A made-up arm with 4 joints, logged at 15 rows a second.
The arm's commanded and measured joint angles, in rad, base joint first. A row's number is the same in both.
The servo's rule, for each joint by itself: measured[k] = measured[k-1] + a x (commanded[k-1-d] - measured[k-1]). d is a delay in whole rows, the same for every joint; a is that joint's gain. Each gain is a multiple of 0.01, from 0.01 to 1. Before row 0 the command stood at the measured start. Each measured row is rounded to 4 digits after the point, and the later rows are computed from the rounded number. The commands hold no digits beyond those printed.
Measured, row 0:
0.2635 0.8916 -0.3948 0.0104
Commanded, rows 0 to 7:
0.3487 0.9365 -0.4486 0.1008
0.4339 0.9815 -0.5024 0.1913
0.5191 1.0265 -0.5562 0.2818
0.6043 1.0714 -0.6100 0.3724
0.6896 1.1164 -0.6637 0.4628
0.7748 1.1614 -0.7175 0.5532
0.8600 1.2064 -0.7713 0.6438
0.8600 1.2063 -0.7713 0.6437
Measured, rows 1 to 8:
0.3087 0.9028 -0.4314 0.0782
0.3751 0.9225 -0.4797 0.1630
0.4514 0.9485 -0.5317 0.2521
0.5324 0.9792 -0.5849 0.3423
0.6157 1.0135 -0.6385 0.4327
0.7000 1.0505 -0.6922 0.5231
0.7848 1.0895 -0.7460 0.6136
0.8247 1.1187 -0.7632 0.6362
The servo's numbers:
d 0
a 0.53 0.25 0.68 0.75

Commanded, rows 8 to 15:
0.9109 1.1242 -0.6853 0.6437
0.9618 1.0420 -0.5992 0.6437
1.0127 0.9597 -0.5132 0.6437
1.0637 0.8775 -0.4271 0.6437
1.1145 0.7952 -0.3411 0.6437
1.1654 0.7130 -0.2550 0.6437
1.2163 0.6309 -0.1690 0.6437
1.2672 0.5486 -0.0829 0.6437
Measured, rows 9 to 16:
0.8704 1.1201 -0.7102 0.6418
0.9188 1.1006 -0.6347 0.6432
0.9686 1.0654 -0.5521 0.6436
1.0190 1.0184 -0.4671 0.6437
1.0696 0.9626 -0.3814 0.6437
1.1204 0.9002 -0.2954 0.6437
1.1712 0.8329 -0.2094 0.6437
1.2221 0.7618 -0.1234 0.6437

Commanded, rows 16 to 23:
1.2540 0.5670 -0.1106 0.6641
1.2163 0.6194 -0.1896 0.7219
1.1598 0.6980 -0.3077 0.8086
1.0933 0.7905 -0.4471 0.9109
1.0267 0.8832 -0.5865 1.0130
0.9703 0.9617 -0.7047 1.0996
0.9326 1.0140 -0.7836 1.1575
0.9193 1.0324 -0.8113 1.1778
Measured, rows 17 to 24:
1.2390 0.7131 -0.1147 0.6590
1.2270 0.6897 -0.1656 0.7062
1.1914 0.6918 -0.2622 0.7830
1.1394 0.7165 -0.3879 0.8789
1.0797 0.7582 -0.5229 0.9795
1.0217 0.8091 -0.6465 1.0696
0.9745 0.8603 -0.7397 1.1355
0.9452 0.9033 -0.7884 1.1672

